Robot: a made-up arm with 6 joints.
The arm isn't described. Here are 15 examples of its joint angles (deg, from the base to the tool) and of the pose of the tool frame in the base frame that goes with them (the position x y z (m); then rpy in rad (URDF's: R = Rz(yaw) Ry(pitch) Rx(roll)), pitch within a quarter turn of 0, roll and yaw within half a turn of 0).
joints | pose
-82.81 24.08 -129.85 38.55 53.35 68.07 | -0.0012 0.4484 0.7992 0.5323 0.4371 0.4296
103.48 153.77 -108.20 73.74 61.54 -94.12 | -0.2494 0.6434 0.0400 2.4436 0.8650 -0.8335
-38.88 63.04 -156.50 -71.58 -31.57 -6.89 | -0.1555 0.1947 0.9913 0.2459 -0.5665 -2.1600
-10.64 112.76 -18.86 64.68 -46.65 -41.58 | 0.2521 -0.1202 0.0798 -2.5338 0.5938 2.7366
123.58 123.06 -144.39 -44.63 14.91 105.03 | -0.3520 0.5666 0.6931 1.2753 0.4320 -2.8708
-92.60 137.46 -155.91 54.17 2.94 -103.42 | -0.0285 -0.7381 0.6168 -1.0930 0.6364 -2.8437
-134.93 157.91 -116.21 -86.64 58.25 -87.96 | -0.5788 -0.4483 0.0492 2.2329 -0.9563 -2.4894
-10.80 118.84 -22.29 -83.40 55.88 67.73 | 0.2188 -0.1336 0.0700 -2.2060 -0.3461 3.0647
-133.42 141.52 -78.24 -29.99 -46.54 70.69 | -0.4163 -0.4974 0.0608 1.8821 0.5893 -0.1963
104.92 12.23 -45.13 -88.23 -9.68 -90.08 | -0.0141 -0.0163 0.6290 0.1311 -0.9086 -1.2624
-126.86 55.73 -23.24 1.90 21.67 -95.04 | -0.1394 -0.1882 0.3066 -2.4290 -0.0281 2.5495
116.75 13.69 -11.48 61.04 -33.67 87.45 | 0.0065 0.1042 0.4069 0.9303 -1.0282 -2.6418
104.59 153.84 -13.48 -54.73 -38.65 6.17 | -0.0783 0.0806 -0.0599 2.5091 0.0548 -0.7063
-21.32 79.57 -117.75 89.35 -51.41 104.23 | 0.2240 -0.1788 0.8876 -1.0118 -0.6146 2.9446
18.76 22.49 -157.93 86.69 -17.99 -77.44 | -0.6662 -0.2613 0.6487 0.1110 -0.9326 0.5822
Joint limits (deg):
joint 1: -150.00..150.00
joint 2: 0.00..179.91
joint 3: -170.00..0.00
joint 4: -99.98..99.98
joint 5: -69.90..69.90
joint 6: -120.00..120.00
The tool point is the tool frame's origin. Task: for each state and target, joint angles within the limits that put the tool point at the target. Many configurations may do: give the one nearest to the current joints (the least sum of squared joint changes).
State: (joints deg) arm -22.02 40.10 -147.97 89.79 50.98 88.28
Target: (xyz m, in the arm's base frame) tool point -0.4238 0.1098 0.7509
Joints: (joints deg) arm -1.18 19.54 -114.72 79.06 69.90 88.28
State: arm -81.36 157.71 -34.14 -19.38 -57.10 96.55
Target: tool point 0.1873 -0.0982 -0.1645
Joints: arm -42.31 165.77 -31.29 -34.18 -60.73 96.55
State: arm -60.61 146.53 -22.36 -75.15 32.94 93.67
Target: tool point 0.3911 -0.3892 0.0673
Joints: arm -39.94 129.71 -66.97 -79.63 25.84 93.67
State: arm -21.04 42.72 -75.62 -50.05 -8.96 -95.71
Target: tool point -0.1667 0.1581 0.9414
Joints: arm -37.75 40.70 -116.03 -49.12 -16.38 -95.71
